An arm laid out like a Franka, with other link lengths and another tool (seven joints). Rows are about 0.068 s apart.
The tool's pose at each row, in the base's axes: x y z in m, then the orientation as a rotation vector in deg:
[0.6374 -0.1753 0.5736 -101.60 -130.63 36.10]
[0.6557 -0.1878 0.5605 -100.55 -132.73 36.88]
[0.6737 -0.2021 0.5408 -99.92 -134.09 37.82]
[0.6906 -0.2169 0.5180 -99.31 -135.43 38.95]
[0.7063 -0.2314 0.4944 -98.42 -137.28 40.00]
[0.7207 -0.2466 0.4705 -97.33 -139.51 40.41]
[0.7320 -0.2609 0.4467 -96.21 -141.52 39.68]
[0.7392 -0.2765 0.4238 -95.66 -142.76 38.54]
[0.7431 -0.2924 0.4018 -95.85 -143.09 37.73]
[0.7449 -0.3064 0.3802 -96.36 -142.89 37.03]
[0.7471 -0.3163 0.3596 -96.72 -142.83 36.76]
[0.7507 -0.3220 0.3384 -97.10 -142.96 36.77]
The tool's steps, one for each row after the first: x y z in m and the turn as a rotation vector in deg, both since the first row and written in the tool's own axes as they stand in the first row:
[-0.0154 0.0193 0.0071 -0.49 -1.44 -1.10]
[-0.0318 0.0409 0.0207 -0.67 -2.63 -1.72]
[-0.0479 0.0628 0.0376 -0.78 -3.93 -2.29]
[-0.0634 0.0840 0.0555 -1.13 -5.43 -3.15]
[-0.0792 0.1041 0.0745 -1.88 -6.78 -4.27]
[-0.0932 0.1216 0.0943 -2.93 -7.36 -5.47]
[-0.1075 0.1349 0.1153 -3.90 -7.39 -6.19]
[-0.1214 0.1448 0.1368 -4.47 -7.20 -6.23]
[-0.1328 0.1530 0.1584 -4.80 -6.83 -5.94]
[-0.1406 0.1620 0.1780 -5.00 -6.73 -5.73]
[-0.1447 0.1733 0.1968 -5.22 -6.92 -5.52]

